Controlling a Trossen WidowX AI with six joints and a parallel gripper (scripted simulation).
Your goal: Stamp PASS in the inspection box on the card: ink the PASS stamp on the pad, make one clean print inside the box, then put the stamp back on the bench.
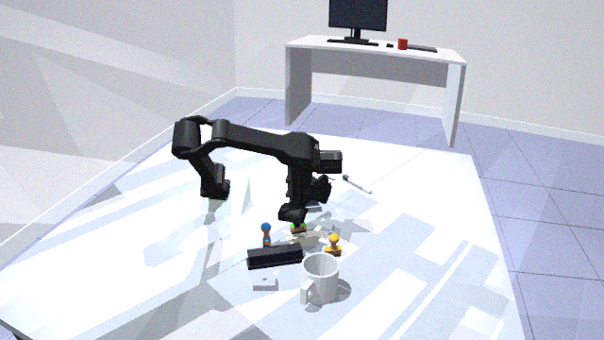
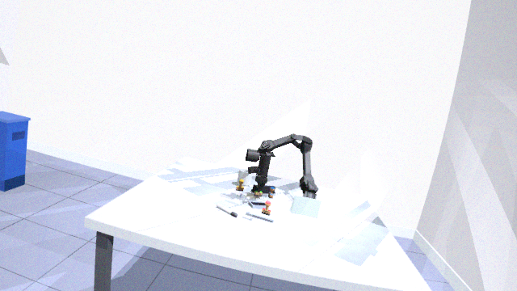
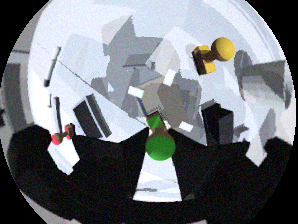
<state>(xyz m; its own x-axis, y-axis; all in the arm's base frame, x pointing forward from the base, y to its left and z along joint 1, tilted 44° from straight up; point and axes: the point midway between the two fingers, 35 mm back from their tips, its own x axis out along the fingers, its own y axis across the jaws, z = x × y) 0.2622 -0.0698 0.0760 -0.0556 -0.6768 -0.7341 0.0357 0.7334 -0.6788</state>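
The white card lies 20 mm ahead of my gripper tip, 10 mm to the right of it and 40 mm below it. From my gripper tip the other things lie so: yellow-knobbed stamp 100 mm ahead, 70 mm to the right, 20 mm below; then blue-knobbed stamp 70 mm behind, 50 mm to the right, 20 mm below; then green-knobbed PASS stamp right at my gripper tip.
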